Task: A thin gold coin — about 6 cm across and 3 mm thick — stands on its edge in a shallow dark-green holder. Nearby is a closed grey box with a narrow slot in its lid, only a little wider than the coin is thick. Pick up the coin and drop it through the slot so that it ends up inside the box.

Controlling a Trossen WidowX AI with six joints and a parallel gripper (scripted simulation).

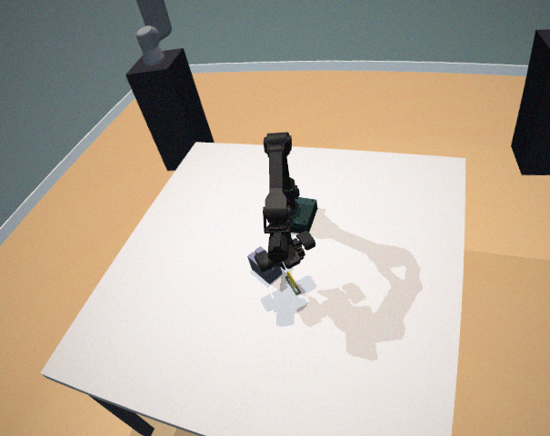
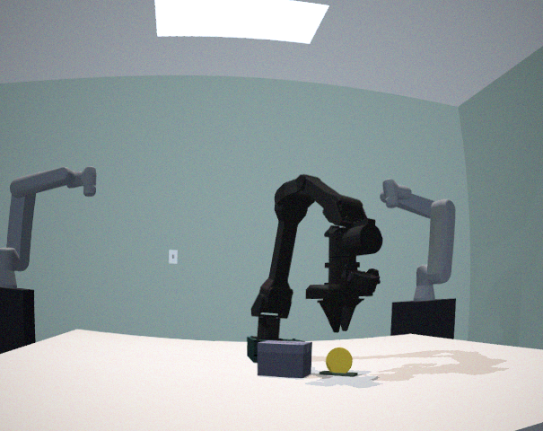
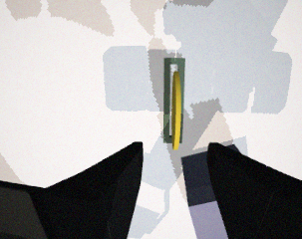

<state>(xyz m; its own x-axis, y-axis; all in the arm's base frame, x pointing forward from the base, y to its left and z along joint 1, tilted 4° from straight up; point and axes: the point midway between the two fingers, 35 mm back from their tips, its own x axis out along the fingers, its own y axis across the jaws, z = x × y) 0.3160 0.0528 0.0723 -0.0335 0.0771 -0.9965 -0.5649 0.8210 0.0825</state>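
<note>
Now: gripper tip 7 cm above the gold coin.
</note>
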